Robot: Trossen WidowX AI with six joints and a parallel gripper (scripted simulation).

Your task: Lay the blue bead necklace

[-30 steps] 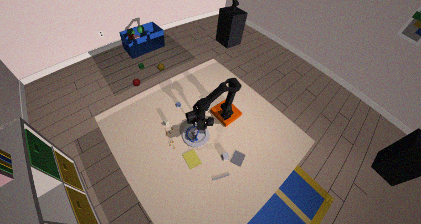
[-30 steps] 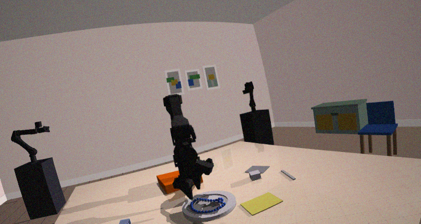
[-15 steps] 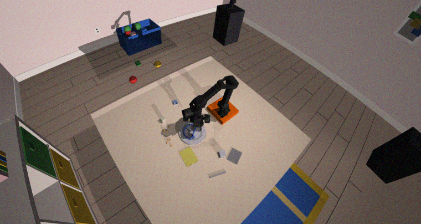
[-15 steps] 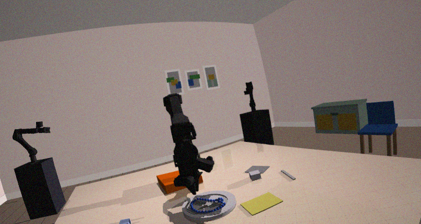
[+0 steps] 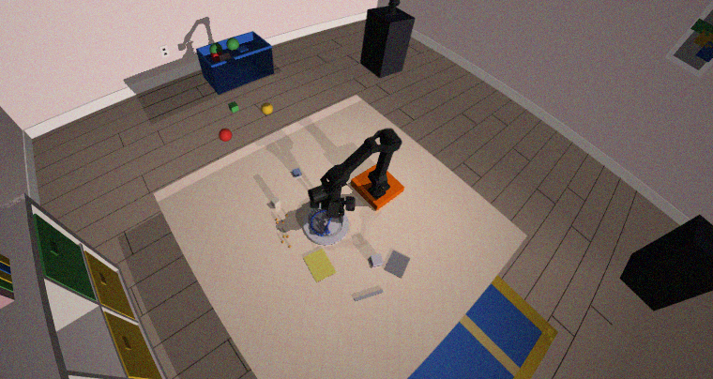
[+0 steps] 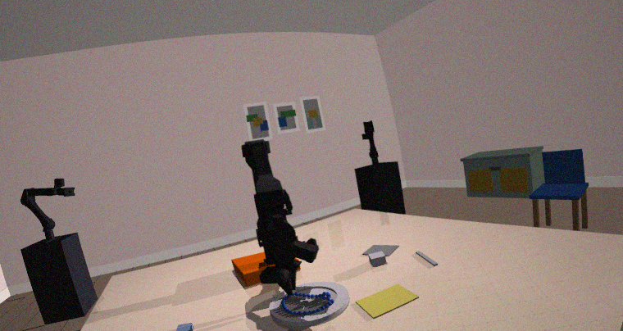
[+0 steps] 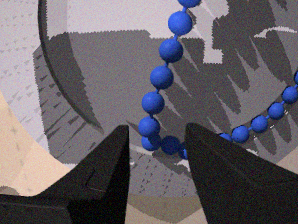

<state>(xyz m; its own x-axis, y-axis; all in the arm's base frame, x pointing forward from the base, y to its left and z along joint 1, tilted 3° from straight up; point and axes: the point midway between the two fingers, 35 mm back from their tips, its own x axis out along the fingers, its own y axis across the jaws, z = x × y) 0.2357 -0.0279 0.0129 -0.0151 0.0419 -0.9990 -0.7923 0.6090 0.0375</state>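
The round bead board is 50 mm ahead of my gripper tip, 20 mm to the left of it and 20 mm below it. Round my gripper tip: yellow sheet (170 mm ahead, 170 mm to the left, 20 mm below); small grey block (30 mm behind, 290 mm to the left, 10 mm below); pale cube (180 mm ahead, 180 mm to the right, 10 mm below).
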